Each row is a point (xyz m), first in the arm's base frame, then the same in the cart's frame.
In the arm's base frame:
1: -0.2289 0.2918 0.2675
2: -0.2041 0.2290 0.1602
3: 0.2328 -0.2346 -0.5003
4: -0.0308 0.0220 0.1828
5: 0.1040 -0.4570 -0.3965
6: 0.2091 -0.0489 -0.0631
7: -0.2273 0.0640 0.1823
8: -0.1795 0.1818 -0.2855
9: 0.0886 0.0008 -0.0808
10: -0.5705 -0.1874 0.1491
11: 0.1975 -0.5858 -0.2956
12: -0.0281 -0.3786 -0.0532
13: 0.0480 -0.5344 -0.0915
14: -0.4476 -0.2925 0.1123
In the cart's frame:
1: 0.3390 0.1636 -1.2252
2: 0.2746 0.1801 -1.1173
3: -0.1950 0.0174 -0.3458
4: 0.3240 -0.0014 -0.9223
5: 0.0428 0.0773 -0.2166
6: 0.0708 -0.1253 -0.7135
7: 0.3797 0.1808 -0.9860
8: -0.0642 0.3350 -0.8669
9: 0.0798 -0.0049 -0.7656
10: 0.6062 0.4897 -0.7979
11: 0.1476 -0.0578 -0.1373
12: 0.3276 0.0640 -0.4620
13: 0.3421 -0.0007 -0.2972
14: 0.5796 0.3853 -0.6718

